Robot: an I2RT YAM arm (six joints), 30 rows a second.
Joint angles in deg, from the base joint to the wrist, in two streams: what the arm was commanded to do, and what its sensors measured. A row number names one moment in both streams.
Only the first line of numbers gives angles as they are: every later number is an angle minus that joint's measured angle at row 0.
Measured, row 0:
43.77 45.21 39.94 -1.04 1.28 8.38
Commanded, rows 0 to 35:
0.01 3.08 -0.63 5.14 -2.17 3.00
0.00 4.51 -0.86 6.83 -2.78 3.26
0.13 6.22 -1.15 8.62 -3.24 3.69
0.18 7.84 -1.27 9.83 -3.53 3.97
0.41 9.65 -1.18 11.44 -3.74 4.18
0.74 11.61 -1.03 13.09 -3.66 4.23
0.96 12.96 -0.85 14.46 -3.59 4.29
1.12 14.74 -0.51 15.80 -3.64 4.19
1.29 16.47 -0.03 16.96 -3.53 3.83
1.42 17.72 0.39 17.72 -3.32 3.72
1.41 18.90 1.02 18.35 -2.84 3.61
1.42 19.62 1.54 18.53 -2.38 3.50
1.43 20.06 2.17 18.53 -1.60 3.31
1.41 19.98 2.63 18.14 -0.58 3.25
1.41 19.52 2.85 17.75 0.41 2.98
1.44 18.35 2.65 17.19 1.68 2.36
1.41 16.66 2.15 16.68 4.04 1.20
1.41 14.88 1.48 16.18 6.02 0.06
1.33 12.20 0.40 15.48 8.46 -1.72
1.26 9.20 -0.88 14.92 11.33 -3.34
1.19 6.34 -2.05 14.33 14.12 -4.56
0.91 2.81 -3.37 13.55 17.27 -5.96
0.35 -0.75 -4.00 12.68 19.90 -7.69
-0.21 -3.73 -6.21 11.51 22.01 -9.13
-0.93 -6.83 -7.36 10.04 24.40 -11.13
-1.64 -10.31 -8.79 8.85 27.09 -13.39
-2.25 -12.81 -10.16 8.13 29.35 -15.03
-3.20 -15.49 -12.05 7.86 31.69 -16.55
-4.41 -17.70 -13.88 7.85 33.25 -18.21
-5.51 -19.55 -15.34 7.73 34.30 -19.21
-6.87 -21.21 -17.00 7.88 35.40 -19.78
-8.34 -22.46 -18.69 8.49 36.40 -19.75
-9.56 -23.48 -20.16 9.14 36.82 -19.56
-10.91 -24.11 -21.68 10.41 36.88 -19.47
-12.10 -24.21 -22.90 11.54 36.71 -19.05
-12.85 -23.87 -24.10 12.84 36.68 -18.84
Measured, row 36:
-11.21 -23.58 -21.90 10.97 33.22 -17.07
